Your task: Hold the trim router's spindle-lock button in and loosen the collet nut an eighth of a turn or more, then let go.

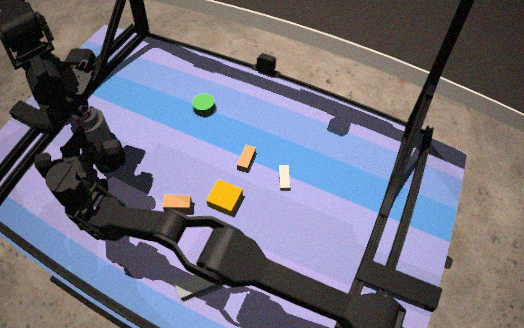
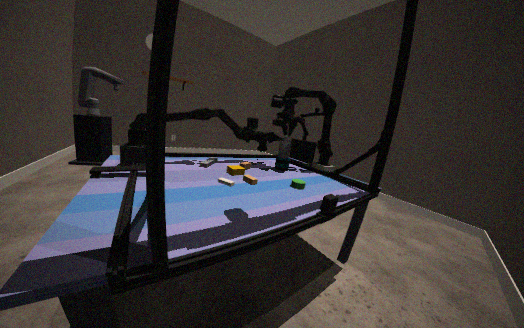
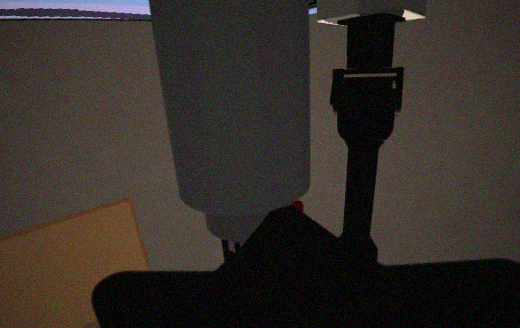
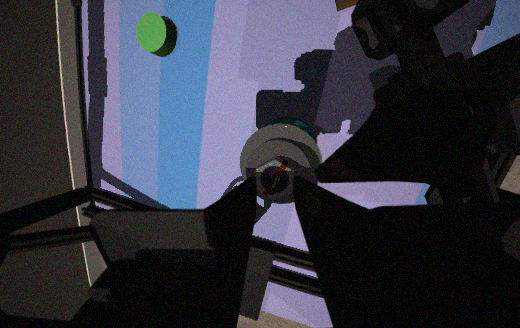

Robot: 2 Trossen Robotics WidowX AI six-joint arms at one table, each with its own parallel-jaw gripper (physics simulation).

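Places are measured from the left arm's base along level axes (x left, y up, z ahead), in centimetres.
Where they show: left gripper, fingertip midpoint: (image 1: 81,127) (image 2: 282,139) (image 3: 283,215) (image 4: 316,176); right gripper, fingertip midpoint: (image 1: 84,110) (image 2: 287,136) (image 3: 255,228) (image 4: 274,183); left arm's base, origin of the base link: (image 2: 137,144); right arm's base, origin of the base link: (image 2: 323,164) (image 3: 371,19).
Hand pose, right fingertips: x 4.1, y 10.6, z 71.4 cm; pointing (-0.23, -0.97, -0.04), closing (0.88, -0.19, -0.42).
Each offset is from my right fingertips to the top centre of the thing. Level surfaces: height alone.
The trim router @[dx -0.2, dy +2.4, dz -0.4 cm] (image 2: 284,148) (image 3: 236,114) (image 4: 262,148) is a grey cylinder on a teal base, standing upright near the table's far edge. My right gripper (image 4: 274,183) (image 2: 289,131) comes down from above and is shut on the collet nut @[dx -0.2, dy +2.4, dz -0.3 cm] (image 4: 274,179), a dark hexagon with a red mark on the router's top. My left gripper (image 3: 283,215) (image 2: 274,138) is shut and empty. Its tip rests against the router's side at the red spindle-lock button @[dx +2.2, dy -1.0, dz +0.1 cm] (image 3: 297,205), which is mostly hidden behind it.
On the striped table @[dy -18.9 cm] (image 1: 309,208) lie a green disc @[dx -27.6, dy -16.5, dz -7.0 cm] (image 1: 203,103) (image 2: 298,183) (image 4: 151,32), a yellow block @[dx -11.2, dy -16.2, dz -29.7 cm] (image 1: 224,196) (image 2: 235,169), two orange blocks @[dx -22.3, dy -17.0, dz -26.3 cm] (image 1: 246,157) @[dx -3.1, dy -16.0, dz -22.9 cm] (image 1: 177,202), a white bar @[dx -24.2, dy -17.8, dz -36.1 cm] (image 1: 284,176) and a grey flat piece @[dx +3.8, dy -17.2, dz -40.1 cm] (image 1: 192,286). Black frame posts (image 2: 158,130) ring the table.
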